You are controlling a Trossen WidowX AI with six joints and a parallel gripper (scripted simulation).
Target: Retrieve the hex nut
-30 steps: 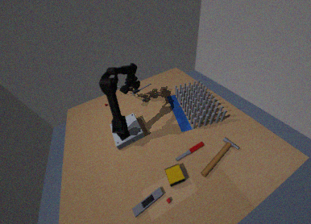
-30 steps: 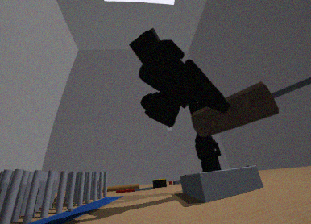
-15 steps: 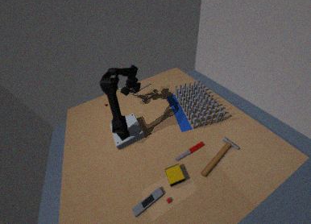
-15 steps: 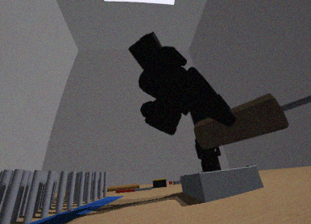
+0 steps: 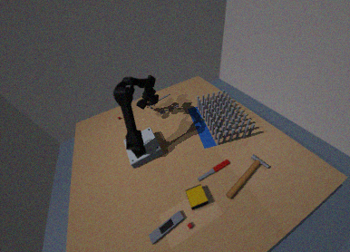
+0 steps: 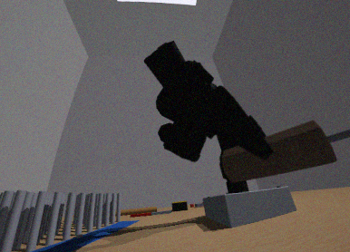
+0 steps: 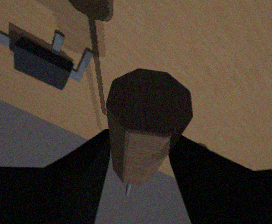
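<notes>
The hook tool lies 9 cm to the left of my gripper tip and 5 cm behind it. From my gripper tip the other things lie so: yellow block 74 cm to the right, 10 cm behind, 8 cm below; red-and-grey screwdriver 69 cm to the right, 10 cm below, 6 cm ahead; blue taped strip 39 cm to the right, 24 cm ahead, 11 cm below.
</notes>
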